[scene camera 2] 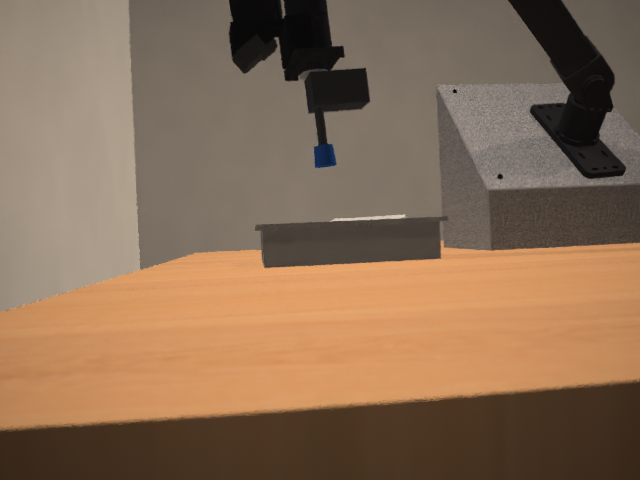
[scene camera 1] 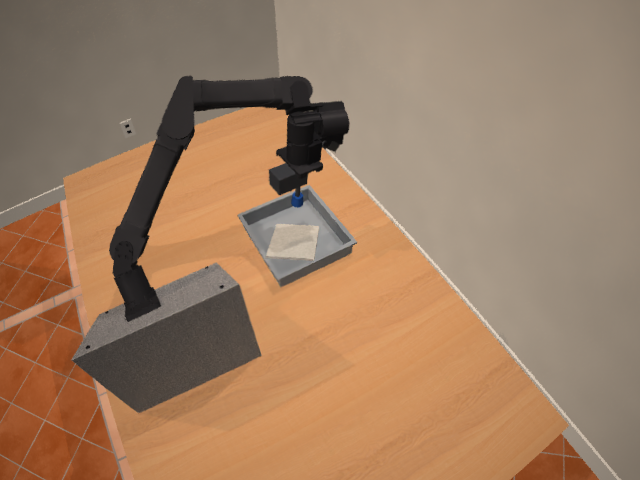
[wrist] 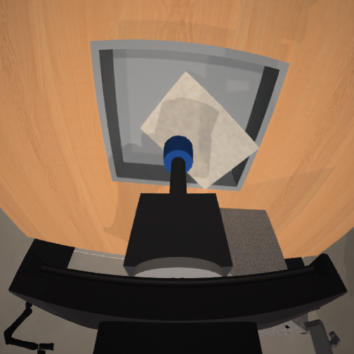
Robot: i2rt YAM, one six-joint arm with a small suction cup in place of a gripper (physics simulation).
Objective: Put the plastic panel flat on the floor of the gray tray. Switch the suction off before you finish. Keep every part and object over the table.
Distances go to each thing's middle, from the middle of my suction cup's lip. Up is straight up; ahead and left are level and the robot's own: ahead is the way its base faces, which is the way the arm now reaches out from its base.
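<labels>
My suction cup is 110 mm above the gray tray [scene camera 2: 359, 241], and it's 20 mm past the tray and 10 mm to the left of it. Then there's the plastic panel [scene camera 1: 295, 242], and that's 110 mm below my suction cup, 30 mm behind it and 30 mm to the right of it.
</labels>
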